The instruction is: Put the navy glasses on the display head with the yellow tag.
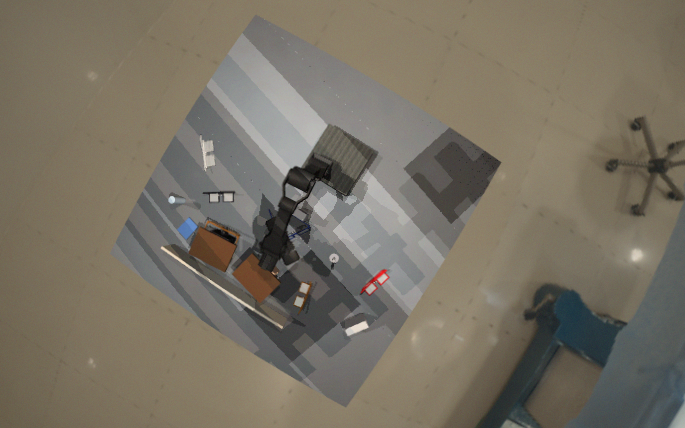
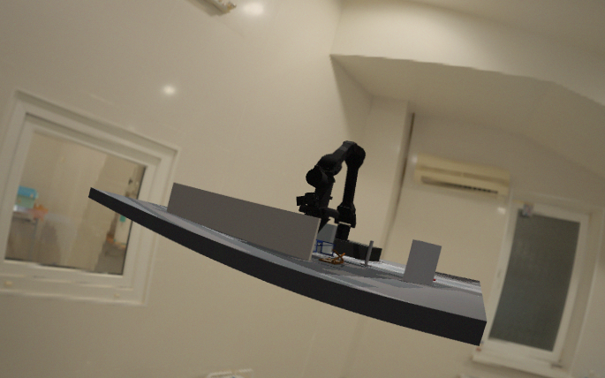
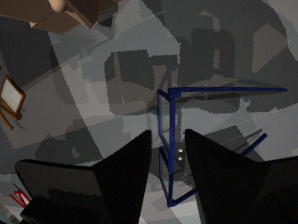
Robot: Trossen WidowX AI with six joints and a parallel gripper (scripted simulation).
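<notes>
My gripper tip is now 210 mm to the right of the small post, 30 mm above it and 20 mm past it. Also, from my gripper tip: pale bar (300 mm ahead, 140 mm to the right); then head (240 mm to the right, 150 mm ahead); then blue tag (420 mm to the right, 180 mm ahead, 50 mm below).
</notes>
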